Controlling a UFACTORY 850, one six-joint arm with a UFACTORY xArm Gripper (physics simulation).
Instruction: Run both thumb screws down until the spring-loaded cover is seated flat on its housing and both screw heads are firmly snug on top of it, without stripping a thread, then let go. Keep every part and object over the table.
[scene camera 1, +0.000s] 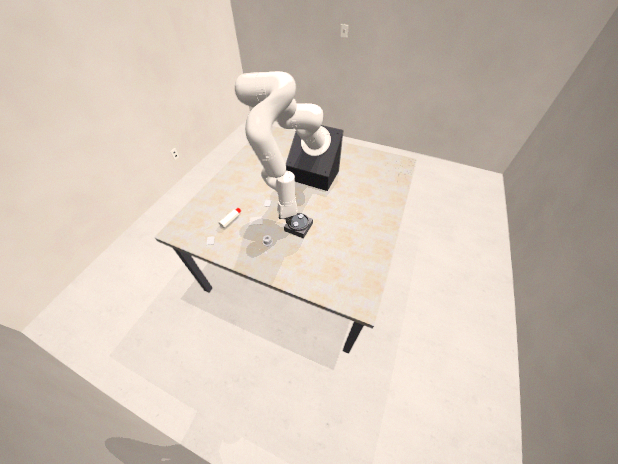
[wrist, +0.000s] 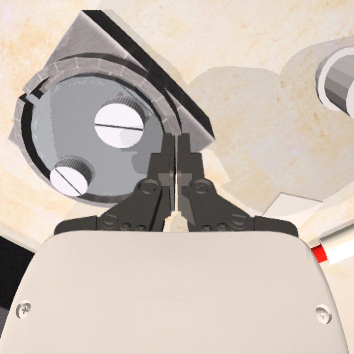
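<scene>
The dark square housing stands on the table. The round grey cover sits inside its raised ring. Two thumb screws with white slotted heads and knurled sides stand on the cover: one screw and the other screw. Whether the heads touch the cover, and whether the cover is flat, I cannot tell. My gripper is shut and empty, its tips over the housing's ring edge, beside the first screw in the wrist view. In the scene view the fingertips are mostly hidden.
A small grey cylindrical part stands near the housing. A white tube with a red end lies farther left. Flat white squares lie on the table. The black robot base block stands at the back.
</scene>
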